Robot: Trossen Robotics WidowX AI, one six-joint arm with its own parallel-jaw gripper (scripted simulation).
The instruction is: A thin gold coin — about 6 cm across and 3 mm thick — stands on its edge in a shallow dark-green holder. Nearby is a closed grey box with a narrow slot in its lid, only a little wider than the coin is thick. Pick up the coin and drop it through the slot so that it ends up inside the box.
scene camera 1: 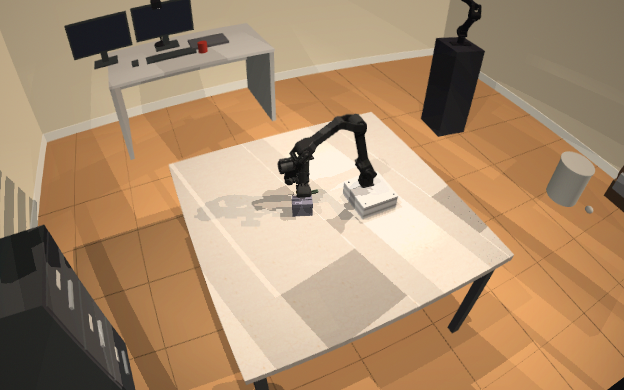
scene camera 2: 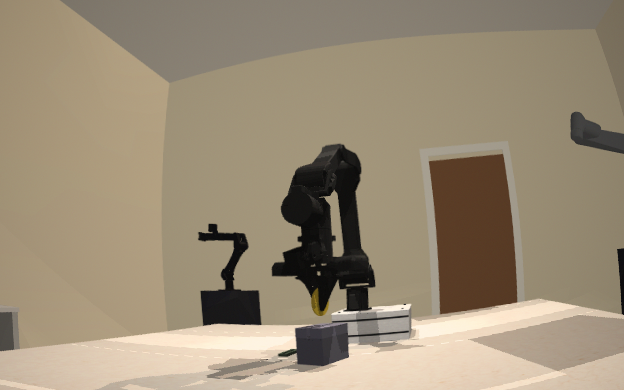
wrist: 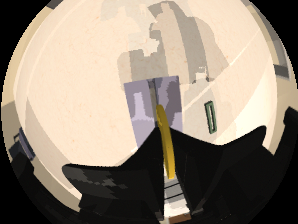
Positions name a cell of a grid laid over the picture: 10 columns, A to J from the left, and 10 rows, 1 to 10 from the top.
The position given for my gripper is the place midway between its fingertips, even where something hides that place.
My gripper (scene camera 2: F8) carries a gold coin.
My gripper is seen too in the wrist view (wrist: F6).
